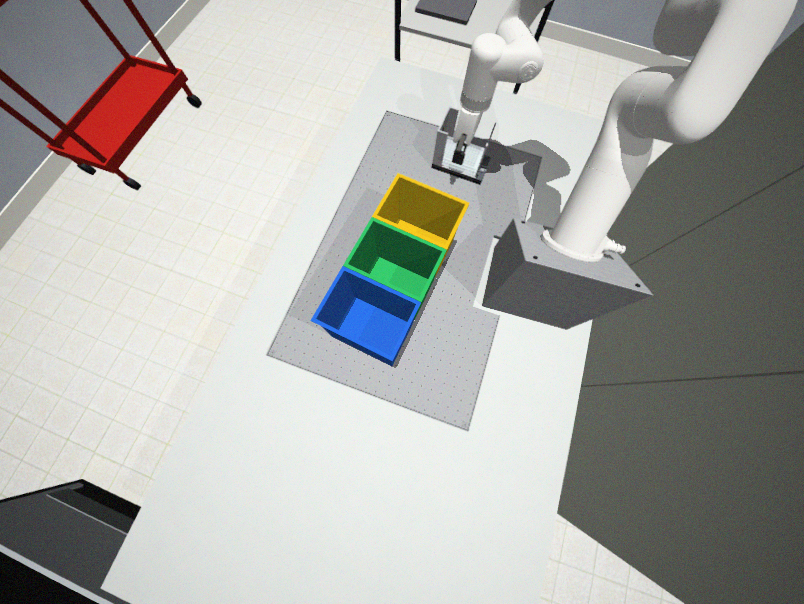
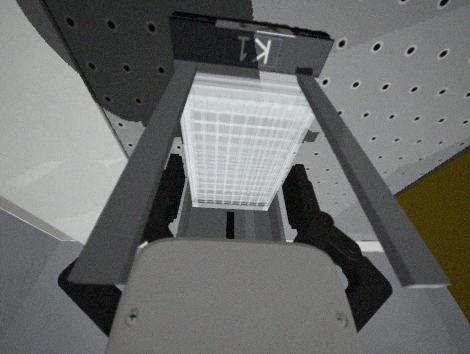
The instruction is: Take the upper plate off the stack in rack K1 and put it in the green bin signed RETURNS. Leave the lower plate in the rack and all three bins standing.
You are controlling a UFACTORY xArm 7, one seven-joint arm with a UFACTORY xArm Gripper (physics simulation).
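Places are measured from the arm's base along level axes (x left, y back, z up), in millimetres.
Pixels of known places: gripper, fingertip midpoint: (image 1: 462,151) (image 2: 236,170); arm's base at its link origin: (image 1: 570,247).
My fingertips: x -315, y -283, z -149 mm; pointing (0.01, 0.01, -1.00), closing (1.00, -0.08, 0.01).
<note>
For each thing: its top centre in the pictures, then the offset to it from my fingertips.
- Rack K1 at its top centre: (image 2: 242,304) (image 1: 471,127) dx +2, dy +6, dz +89 mm
- green bin at its top centre: (image 1: 395,257) dx +445, dy -63, dz +131 mm
- yellow bin at its top centre: (image 1: 421,209) dx +315, dy -44, dz +131 mm
- blue bin at its top centre: (image 1: 366,311) dx +575, dy -82, dz +131 mm
Rack K1 (image 1: 439,148) (image 2: 210,50) stands at the far end of the perforated mat, its dark label board facing the bins. A clear, gridded plate (image 1: 471,163) (image 2: 245,125) lies on top of the stack between the rack's upright posts; where it ends and the lower plate starts cannot be told. My gripper (image 1: 460,153) (image 2: 236,170) is open and empty, low in the rack, with one black finger on each side of the stack towards its back end. Fingertip height against the two plates is unclear. The green bin (image 1: 399,276) stands upright in the middle of the bin row.
The yellow bin (image 1: 425,208) (image 2: 440,200) stands between the green bin and the rack. The blue bin (image 1: 373,321) stands at the near end; both are upright. The arm's grey base block (image 1: 552,286) is right of the row. A red cart (image 1: 123,113) stands on the floor at the left.
</note>
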